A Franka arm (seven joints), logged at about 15 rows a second.
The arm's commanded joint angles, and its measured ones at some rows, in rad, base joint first. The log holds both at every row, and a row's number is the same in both.
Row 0, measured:
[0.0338 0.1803 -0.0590 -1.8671 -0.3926 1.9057 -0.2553]
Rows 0 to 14, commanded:
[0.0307 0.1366 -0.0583 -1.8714 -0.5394 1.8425 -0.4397]
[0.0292 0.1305 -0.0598 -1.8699 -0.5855 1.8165 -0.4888]
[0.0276 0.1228 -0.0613 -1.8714 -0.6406 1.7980 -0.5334]
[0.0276 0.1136 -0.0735 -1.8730 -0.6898 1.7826 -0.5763]
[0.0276 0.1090 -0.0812 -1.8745 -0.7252 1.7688 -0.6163]
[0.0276 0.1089 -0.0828 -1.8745 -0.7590 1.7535 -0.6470]
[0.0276 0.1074 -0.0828 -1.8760 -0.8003 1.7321 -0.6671]
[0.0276 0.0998 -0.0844 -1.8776 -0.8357 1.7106 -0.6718]
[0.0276 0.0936 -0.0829 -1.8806 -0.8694 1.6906 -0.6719]
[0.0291 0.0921 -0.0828 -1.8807 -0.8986 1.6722 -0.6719]
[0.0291 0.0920 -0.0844 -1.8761 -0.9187 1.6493 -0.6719]
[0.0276 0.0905 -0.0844 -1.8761 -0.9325 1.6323 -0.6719]
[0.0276 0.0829 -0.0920 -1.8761 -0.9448 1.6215 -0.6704]
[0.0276 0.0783 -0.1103 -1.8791 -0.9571 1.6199 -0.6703]
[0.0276 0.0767 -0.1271 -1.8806 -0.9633 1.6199 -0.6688]
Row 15, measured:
[0.0310 0.1023 -0.1052 -1.8652 -0.9345 1.6352 -0.6533]
